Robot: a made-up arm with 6 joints. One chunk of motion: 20 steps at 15 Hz.
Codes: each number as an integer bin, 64 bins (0 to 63) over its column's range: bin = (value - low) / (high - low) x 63, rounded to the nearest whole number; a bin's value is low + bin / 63 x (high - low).
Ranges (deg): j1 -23..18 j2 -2..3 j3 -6..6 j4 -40..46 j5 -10..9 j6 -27..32
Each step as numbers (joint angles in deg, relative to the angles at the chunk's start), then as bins.
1 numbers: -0.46 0.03 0.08 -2.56 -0.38 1.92
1 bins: 35 26 32 27 32 31
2 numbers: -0.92 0.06 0.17 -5.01 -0.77 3.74
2 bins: 34 26 32 26 31 33
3 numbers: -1.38 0.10 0.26 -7.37 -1.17 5.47
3 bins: 33 26 33 24 29 35
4 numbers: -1.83 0.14 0.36 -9.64 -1.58 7.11
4 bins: 33 27 33 22 28 36
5 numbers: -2.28 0.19 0.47 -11.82 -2.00 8.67
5 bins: 32 28 34 21 27 38
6 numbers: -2.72 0.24 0.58 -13.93 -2.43 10.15
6 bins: 31 28 35 19 25 40
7 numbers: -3.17 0.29 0.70 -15.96 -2.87 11.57
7 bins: 30 29 35 18 24 41
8 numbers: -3.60 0.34 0.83 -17.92 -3.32 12.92
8 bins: 30 29 36 16 22 43
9 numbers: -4.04 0.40 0.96 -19.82 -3.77 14.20
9 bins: 29 30 37 15 21 44
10 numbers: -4.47 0.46 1.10 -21.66 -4.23 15.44
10 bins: 28 31 37 13 19 45
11 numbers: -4.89 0.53 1.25 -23.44 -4.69 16.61
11 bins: 28 32 38 12 18 47
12 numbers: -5.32 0.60 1.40 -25.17 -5.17 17.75
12 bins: 27 33 39 11 16 48
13 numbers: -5.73 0.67 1.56 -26.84 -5.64 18.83
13 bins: 27 34 40 10 14 49
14 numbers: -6.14 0.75 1.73 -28.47 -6.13 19.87
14 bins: 26 35 41 8 13 50
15 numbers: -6.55 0.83 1.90 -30.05 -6.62 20.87
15 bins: 25 36 41 7 11 51
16 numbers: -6.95 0.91 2.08 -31.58 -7.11 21.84
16 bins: 25 37 42 6 10 52
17 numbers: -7.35 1.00 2.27 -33.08 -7.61 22.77
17 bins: 24 38 43 5 8 53
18 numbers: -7.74 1.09 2.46 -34.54 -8.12 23.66
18 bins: 23 39 44 4 6 54
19 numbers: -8.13 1.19 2.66 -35.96 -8.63 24.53
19 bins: 23 40 45 3 5 55
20 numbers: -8.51 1.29 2.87 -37.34 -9.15 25.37
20 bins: 22 41 47 2 3 56
